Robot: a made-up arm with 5 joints. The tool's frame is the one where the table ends. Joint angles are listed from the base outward.
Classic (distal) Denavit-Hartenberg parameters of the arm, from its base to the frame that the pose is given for. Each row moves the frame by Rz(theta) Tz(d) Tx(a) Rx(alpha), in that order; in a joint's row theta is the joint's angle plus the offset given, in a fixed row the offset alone. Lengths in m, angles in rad.
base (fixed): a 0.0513; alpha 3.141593; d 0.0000; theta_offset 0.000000
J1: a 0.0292; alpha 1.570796; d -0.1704; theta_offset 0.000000
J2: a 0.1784; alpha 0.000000; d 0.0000; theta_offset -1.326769
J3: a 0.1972; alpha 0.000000; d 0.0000; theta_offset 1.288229
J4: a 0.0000; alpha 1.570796; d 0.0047; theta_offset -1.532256
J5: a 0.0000; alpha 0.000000; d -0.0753; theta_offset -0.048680
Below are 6 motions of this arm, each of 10 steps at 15 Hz.
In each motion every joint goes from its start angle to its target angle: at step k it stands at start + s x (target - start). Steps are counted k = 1, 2, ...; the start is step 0. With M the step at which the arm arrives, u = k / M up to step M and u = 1 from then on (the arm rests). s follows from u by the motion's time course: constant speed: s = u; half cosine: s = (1 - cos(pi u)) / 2; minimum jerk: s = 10 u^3 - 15 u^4 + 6 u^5.
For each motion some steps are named. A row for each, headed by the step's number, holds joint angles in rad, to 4 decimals.
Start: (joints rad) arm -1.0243 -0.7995 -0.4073 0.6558 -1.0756
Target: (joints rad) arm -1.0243 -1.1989 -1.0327 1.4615 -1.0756
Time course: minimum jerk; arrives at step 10
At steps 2, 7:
2: -1.0243 -0.8226 -0.4435 0.7025 -1.0756
7: -1.0243 -1.1338 -0.9307 1.3301 -1.0756

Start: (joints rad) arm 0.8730 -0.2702 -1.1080 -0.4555 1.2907
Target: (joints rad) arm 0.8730 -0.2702 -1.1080 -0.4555 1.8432
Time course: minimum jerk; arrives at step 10
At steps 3, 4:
3: 0.8730 -0.2702 -1.1080 -0.4555 1.3808
4: 0.8730 -0.2702 -1.1080 -0.4555 1.4661

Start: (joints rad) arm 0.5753 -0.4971 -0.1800 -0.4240 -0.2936
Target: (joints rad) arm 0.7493 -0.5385 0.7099 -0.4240 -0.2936
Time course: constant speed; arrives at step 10
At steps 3, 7, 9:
3: 0.6275 -0.5095 0.0870 -0.4240 -0.2936
7: 0.6971 -0.5261 0.4429 -0.4240 -0.2936
9: 0.7319 -0.5344 0.6209 -0.4240 -0.2936

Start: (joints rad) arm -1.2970 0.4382 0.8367 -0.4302 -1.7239
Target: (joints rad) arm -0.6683 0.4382 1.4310 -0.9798 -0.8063
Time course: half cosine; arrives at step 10
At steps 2, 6, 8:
2: -1.2370 0.4382 0.8935 -0.4827 -1.6363
6: -0.8855 0.4382 1.2257 -0.7899 -1.1233
8: -0.7283 0.4382 1.3742 -0.9273 -0.8939

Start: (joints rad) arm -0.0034 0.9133 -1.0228 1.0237 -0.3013
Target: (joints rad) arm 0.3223 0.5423 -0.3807 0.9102 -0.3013
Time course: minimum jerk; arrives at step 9
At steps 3, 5, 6, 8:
3: 0.0650 0.8354 -0.8880 0.9999 -0.3013
5: 0.1931 0.6895 -0.6354 0.9552 -0.3013
6: 0.2539 0.6202 -0.5155 0.9340 -0.3013
8: 0.3185 0.5466 -0.3881 0.9115 -0.3013

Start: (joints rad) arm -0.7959 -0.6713 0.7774 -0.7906 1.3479
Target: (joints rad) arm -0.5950 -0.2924 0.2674 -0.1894 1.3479
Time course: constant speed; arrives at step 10
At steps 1, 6, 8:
1: -0.7758 -0.6334 0.7264 -0.7305 1.3479
6: -0.6754 -0.4440 0.4714 -0.4299 1.3479
8: -0.6352 -0.3682 0.3694 -0.3096 1.3479

